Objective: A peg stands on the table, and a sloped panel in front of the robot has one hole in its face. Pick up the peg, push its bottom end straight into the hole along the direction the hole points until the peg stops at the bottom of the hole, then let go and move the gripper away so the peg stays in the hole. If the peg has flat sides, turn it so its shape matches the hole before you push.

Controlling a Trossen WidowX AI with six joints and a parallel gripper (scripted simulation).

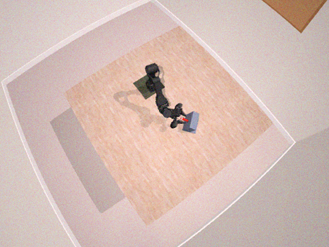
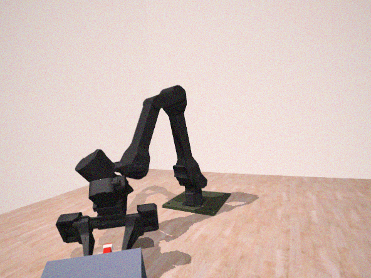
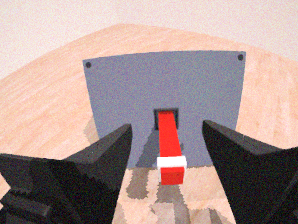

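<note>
Now: gripper tip 1 cm past the peg and 1 cm to the left of it. Also, from my gripper tip: sloped panel (3 cm ahead, 2 cm to the left, 2 cm below).
</note>
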